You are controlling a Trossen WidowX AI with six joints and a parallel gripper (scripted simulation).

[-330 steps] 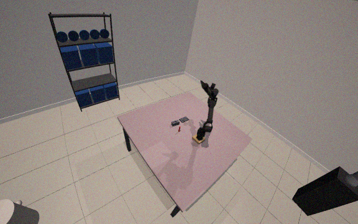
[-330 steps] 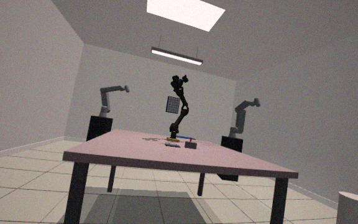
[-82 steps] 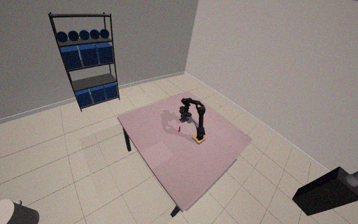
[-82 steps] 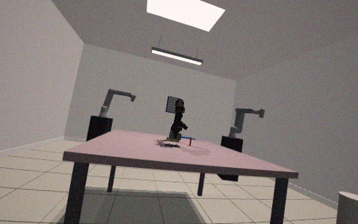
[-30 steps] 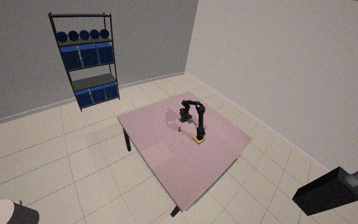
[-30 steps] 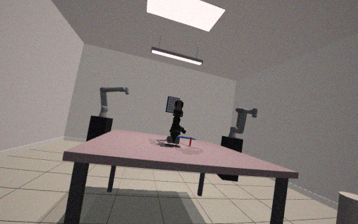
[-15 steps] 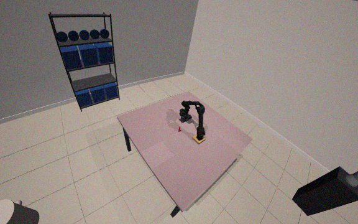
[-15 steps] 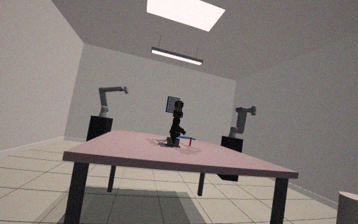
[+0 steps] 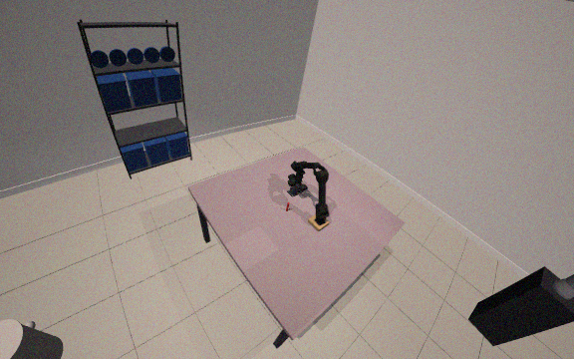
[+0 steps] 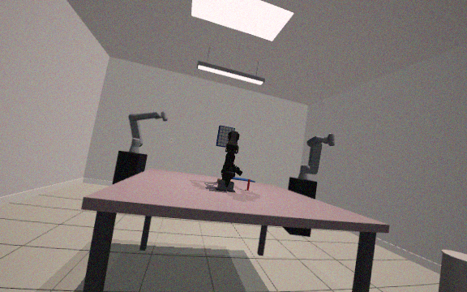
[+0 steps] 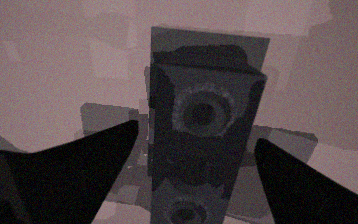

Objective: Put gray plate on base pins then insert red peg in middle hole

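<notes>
Now: the gray plate 2 cm above my gripper tip. Also, from my gripper tip: red peg (17 cm to the left, 15 cm behind, 1 cm above).
</notes>
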